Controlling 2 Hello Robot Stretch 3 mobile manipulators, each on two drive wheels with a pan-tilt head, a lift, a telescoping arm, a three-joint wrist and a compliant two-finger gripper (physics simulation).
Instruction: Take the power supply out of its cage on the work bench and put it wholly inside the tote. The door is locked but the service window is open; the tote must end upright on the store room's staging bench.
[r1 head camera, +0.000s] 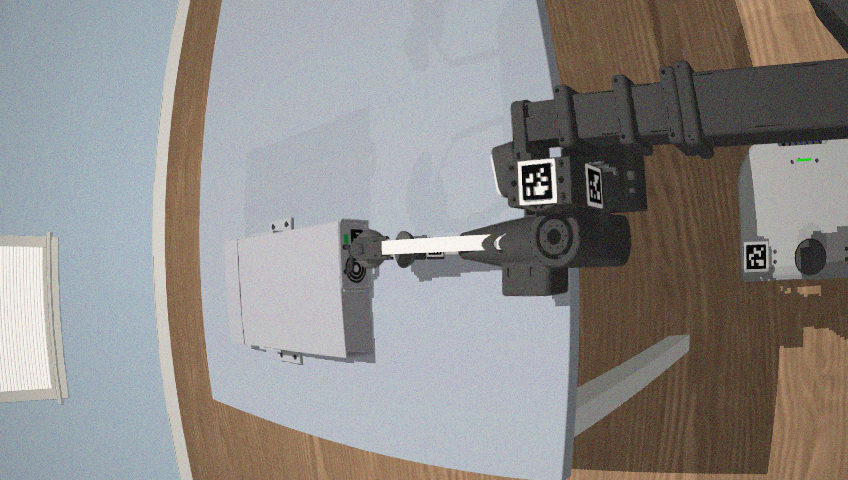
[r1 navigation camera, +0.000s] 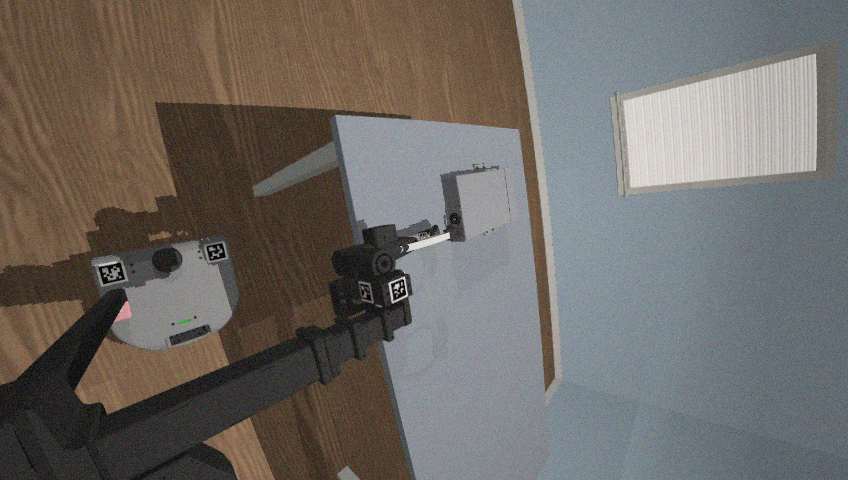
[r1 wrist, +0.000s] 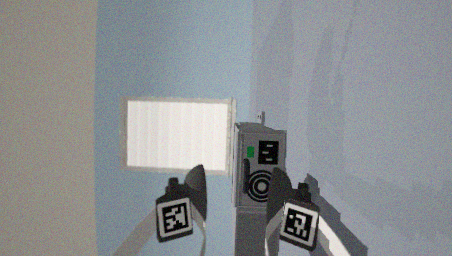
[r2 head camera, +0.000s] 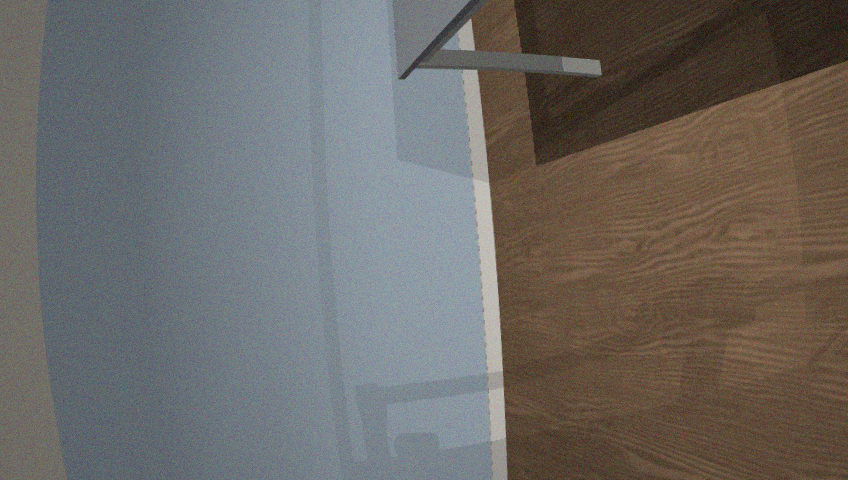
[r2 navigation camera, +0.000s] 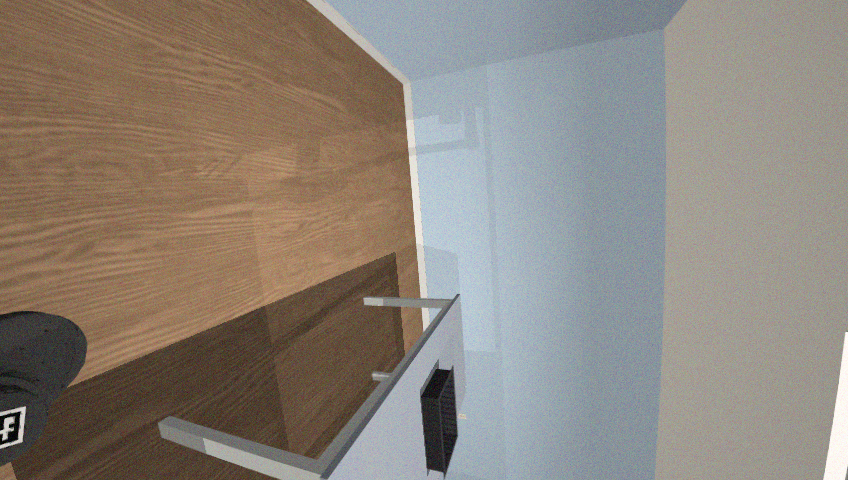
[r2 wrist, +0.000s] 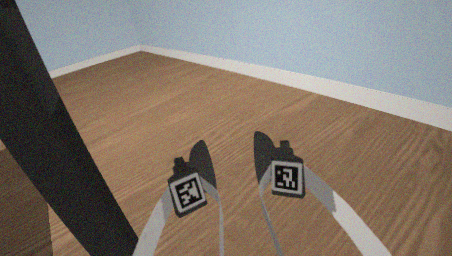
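Note:
A light grey box-shaped cage lies on the work bench. The power supply is inside, its end with a green mark, socket and ringed fan at the open front. The r1 gripper is open at that front, turned so its fingers stand one above the other; the lower one overlaps the fan in the wrist view. The r2 gripper is open, above floor. A black open tote stands on another bench.
The r1 base stands before the work bench, near a bench leg. A leg of the tote's bench juts out, and a dark post crosses the left of the r2 wrist view. Blue walls bound both areas.

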